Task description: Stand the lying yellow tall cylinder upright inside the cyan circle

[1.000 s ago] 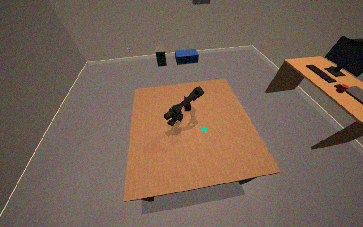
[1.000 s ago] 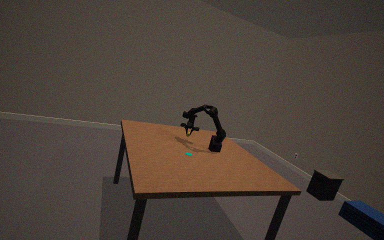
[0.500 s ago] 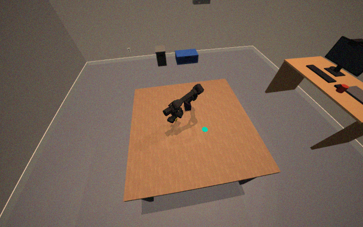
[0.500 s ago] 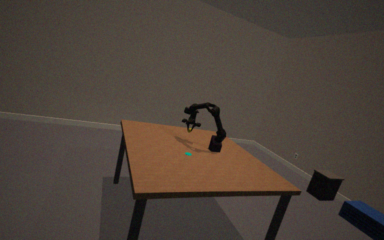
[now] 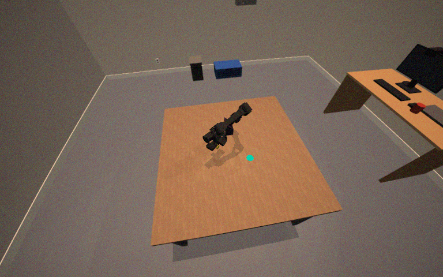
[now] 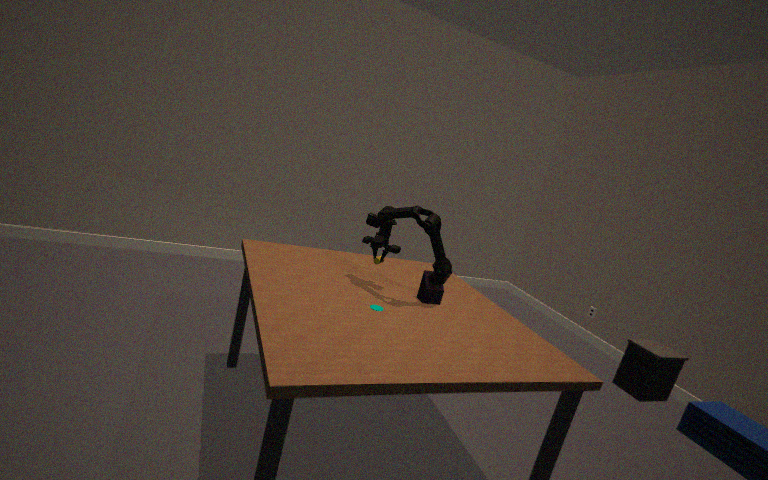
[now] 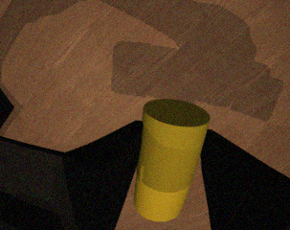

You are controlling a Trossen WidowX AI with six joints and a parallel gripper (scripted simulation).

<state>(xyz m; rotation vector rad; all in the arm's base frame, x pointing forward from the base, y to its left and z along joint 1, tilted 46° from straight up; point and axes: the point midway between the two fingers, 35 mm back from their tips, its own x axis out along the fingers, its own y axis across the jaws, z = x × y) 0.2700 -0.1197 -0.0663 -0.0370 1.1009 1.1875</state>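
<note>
Now: gripper tip 20 mm to the left of the yellow tall cylinder and 10 mm past it. Round my gripper tip: cyan circle 270 mm to the left, 130 mm below, 60 mm ahead.
</note>
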